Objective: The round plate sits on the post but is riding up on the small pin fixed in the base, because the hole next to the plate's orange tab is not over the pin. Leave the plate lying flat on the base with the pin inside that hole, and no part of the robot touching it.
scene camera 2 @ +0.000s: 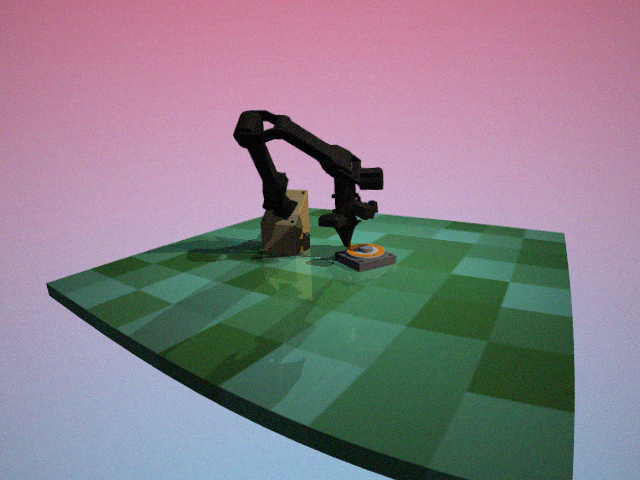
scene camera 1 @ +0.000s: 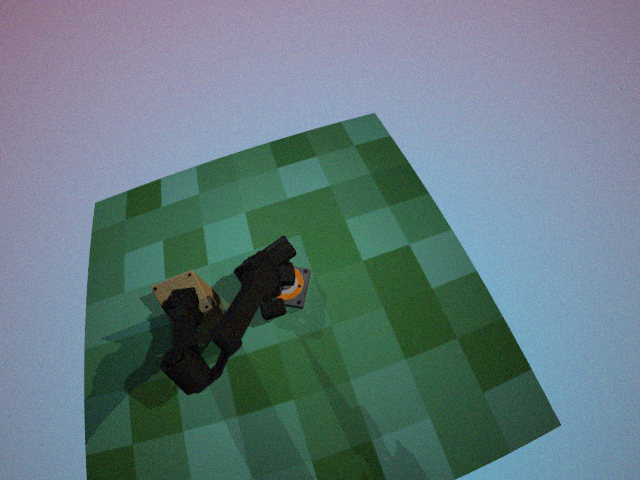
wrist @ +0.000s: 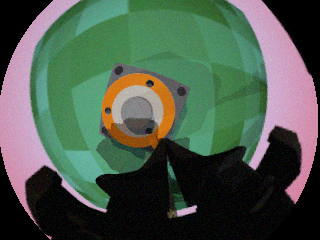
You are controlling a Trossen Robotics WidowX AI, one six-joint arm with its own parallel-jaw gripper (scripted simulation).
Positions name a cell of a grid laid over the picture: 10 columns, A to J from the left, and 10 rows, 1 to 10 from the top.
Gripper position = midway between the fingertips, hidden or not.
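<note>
There's a dark square base (scene camera 2: F6) here, and the wrist view (wrist: F4) has that base too. As for my gripper (scene camera 2: F6), you'd also find it in scene camera 1 (scene camera 1: E7) and in the wrist view (wrist: F6).
</note>
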